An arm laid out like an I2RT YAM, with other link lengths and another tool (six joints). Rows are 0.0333 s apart.
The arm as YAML. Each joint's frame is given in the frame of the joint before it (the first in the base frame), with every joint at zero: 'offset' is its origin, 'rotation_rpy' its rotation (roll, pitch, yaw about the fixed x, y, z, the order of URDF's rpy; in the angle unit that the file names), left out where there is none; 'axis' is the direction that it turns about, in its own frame. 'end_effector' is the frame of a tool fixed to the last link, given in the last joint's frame.
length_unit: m
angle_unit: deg
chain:
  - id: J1
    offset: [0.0, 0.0, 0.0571]
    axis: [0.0, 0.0, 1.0]
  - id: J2
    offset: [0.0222, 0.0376, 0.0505]
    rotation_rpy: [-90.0, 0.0, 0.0]
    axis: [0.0, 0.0, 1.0]
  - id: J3
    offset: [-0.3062, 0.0, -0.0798]
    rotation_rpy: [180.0, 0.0, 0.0]
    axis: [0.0, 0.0, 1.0]
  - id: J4
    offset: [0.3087, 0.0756, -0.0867]
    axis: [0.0, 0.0, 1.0]
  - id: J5
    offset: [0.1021, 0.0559, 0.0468]
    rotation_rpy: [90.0, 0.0, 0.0]
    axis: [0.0, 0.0, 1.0]
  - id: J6
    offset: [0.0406, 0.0, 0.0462]
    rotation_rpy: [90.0, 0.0, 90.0]
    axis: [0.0, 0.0, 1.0]
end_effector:
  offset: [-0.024, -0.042, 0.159]
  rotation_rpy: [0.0, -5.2, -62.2]
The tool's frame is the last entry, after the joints.
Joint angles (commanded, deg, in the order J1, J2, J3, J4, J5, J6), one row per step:
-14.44 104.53 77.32 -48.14 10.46 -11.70
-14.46 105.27 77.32 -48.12 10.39 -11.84
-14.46 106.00 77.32 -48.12 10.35 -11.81
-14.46 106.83 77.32 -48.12 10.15 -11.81
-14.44 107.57 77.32 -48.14 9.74 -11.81
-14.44 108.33 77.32 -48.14 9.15 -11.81
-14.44 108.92 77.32 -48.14 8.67 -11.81
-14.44 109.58 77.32 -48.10 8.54 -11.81
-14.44 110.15 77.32 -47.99 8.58 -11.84
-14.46 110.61 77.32 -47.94 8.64 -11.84
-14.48 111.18 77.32 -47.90 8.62 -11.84
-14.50 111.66 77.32 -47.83 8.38 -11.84
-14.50 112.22 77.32 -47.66 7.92 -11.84
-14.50 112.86 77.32 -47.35 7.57 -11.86
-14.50 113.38 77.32 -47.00 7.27 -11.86
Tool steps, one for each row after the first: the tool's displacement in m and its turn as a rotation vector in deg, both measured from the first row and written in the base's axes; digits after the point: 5 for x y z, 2 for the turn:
-0.00073 0.00034 -0.00655 0.22 0.71 0.13
-0.00155 0.00068 -0.01299 0.44 1.40 0.11
-0.00245 0.00164 -0.02032 0.84 2.16 0.16
-0.00318 0.00351 -0.02689 1.42 2.79 0.27
-0.00382 0.00583 -0.03357 2.17 3.39 0.39
-0.00436 0.00771 -0.03873 2.77 3.84 0.49
-0.00518 0.00840 -0.04442 3.05 4.41 0.51
-0.00572 0.00841 -0.04922 3.12 4.87 0.52
-0.00643 0.00819 -0.05315 3.17 5.28 0.48
-0.00738 0.00832 -0.05805 3.33 5.79 0.46
-0.00784 0.00912 -0.06210 3.66 6.12 0.48
-0.00777 0.01078 -0.06668 4.20 6.39 0.56
-0.00732 0.01195 -0.07175 4.61 6.62 0.64
-0.00648 0.01283 -0.07573 4.94 6.71 0.69

